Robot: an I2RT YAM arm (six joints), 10 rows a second.
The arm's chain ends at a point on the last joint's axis. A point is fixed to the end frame.
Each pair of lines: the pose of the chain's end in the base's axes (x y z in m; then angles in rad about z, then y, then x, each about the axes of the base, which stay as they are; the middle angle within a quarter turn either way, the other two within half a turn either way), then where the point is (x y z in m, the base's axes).
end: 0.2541 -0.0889 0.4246 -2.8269 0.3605 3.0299
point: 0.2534 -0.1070 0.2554
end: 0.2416 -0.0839 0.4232 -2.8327 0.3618 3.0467
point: 0.2411 -0.0995 0.2537
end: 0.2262 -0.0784 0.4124 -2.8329 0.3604 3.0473
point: 0.2254 -0.0940 0.2429
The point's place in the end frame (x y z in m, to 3 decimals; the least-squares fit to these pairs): 0.058 -0.018 0.159
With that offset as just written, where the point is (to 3 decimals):
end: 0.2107 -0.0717 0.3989 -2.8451 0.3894 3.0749
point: 0.215 -0.083 0.229
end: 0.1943 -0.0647 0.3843 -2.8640 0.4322 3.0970
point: 0.206 -0.074 0.215
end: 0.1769 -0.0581 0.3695 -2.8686 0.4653 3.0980
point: 0.194 -0.067 0.200
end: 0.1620 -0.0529 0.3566 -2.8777 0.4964 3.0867
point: 0.184 -0.064 0.188
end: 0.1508 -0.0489 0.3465 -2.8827 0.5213 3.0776
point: 0.177 -0.062 0.179
